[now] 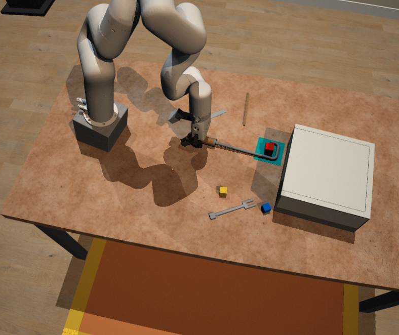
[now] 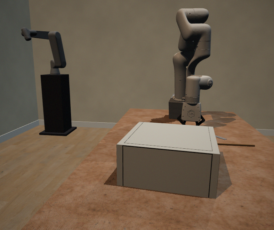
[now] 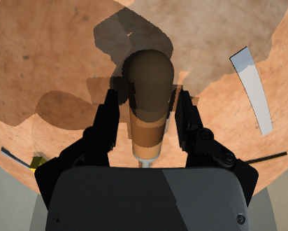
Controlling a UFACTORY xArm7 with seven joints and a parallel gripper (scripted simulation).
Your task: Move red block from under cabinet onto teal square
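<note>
The flat grey strip lies 12 cm to the left of my hand, 2 cm below it and 2 cm ahead of it. The rest, counted from my hand: thin wooden stick 19 cm to the left, 16 cm ahead, 2 cm below; yellow cube 21 cm to the right, 12 cm ahead, 1 cm below; grey hook tool 14 cm ahead, 2 cm to the left, 1 cm below.
</note>
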